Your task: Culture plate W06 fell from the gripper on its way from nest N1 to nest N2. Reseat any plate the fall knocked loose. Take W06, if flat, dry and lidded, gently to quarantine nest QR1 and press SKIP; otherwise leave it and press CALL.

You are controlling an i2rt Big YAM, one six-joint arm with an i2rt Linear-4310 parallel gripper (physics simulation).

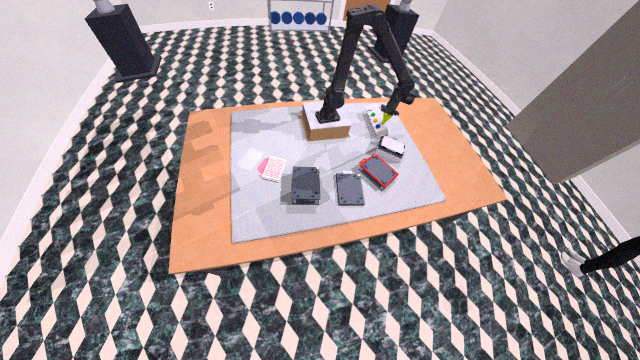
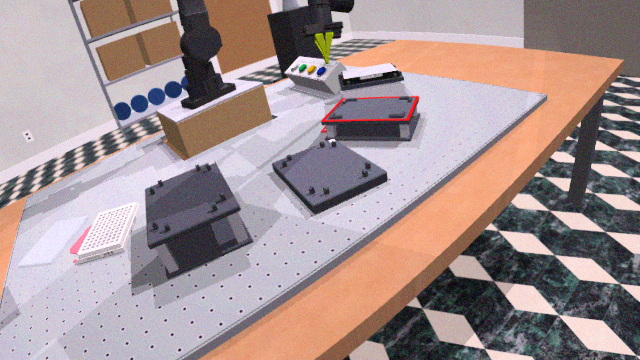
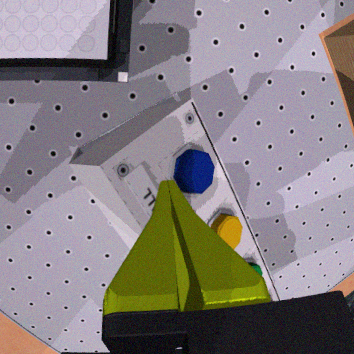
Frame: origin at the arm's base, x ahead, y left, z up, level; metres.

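Seen in the pictures: gripper, fingertip midpoint: (image 1: 382, 125) (image 2: 327, 63) (image 3: 166, 188); arm's base, link origin: (image 1: 327, 117) (image 2: 209, 97).
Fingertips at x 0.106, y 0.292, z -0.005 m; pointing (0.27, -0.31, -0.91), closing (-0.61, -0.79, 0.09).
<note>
Pixels of each thing's top centre, then the offset from my fingertips to it.
- sloped button box, top centre: (image 3: 217, 291) (image 2: 312, 60) (image 1: 378, 114) dx -0.080, dy +0.019, dz +0.002 m
- blue button, top centre: (image 3: 196, 177) (image 2: 321, 67) (image 1: 378, 125) dx -0.010, dy -0.015, dz -0.007 m
- white welled plate, top centre: (image 2: 108, 226) (image 1: 274, 167) dx +0.107, dy -0.626, dz -0.067 m
- pink spill, top centre: (image 2: 80, 245) (image 1: 261, 168) dx +0.087, dy -0.685, dz -0.080 m
- clear lid, top centre: (image 2: 53, 239) (image 1: 250, 158) dx +0.020, dy -0.728, dz -0.074 m
- white-topped plate, top centre: (image 2: 368, 70) (image 1: 393, 144) dx +0.136, dy +0.002, dz -0.012 m
- tall dark nest, top centre: (image 2: 182, 190) (image 1: 306, 180) dx +0.244, dy -0.509, dz -0.013 m
- low dark nest, top centre: (image 2: 323, 161) (image 1: 350, 187) dx +0.301, dy -0.308, dz -0.056 m
- red-rimmed raised nest, top centre: (image 2: 371, 105) (image 1: 380, 169) dx +0.252, dy -0.131, dz -0.036 m
My gripper (image 1: 384, 123) (image 2: 327, 62) (image 3: 166, 188) is shut and empty. Its fingertips are over the sloped button box (image 1: 382, 132) (image 2: 327, 86) (image 3: 112, 192), beside the blue button (image 1: 378, 126) (image 2: 321, 71) (image 3: 194, 171); touching is not clear. Letters "LL" show beside the tips. A white welled plate (image 1: 274, 169) (image 2: 109, 229) lies unlidded on the board at left, beside a pink spill (image 1: 262, 167) (image 2: 80, 242). A clear lid (image 1: 249, 159) (image 2: 54, 242) lies apart. Another white-topped plate (image 1: 392, 144) (image 2: 370, 72) (image 3: 52, 27) sits in a dark nest near the box.
A tall dark nest (image 1: 305, 183) (image 2: 192, 200), a low dark nest (image 1: 350, 188) (image 2: 330, 172) and a red-rimmed raised nest (image 1: 379, 170) (image 2: 372, 110) stand on the perforated board. The arm's base block (image 1: 327, 132) (image 2: 220, 120) is behind. A person's leg (image 1: 612, 256) shows at right.
</note>
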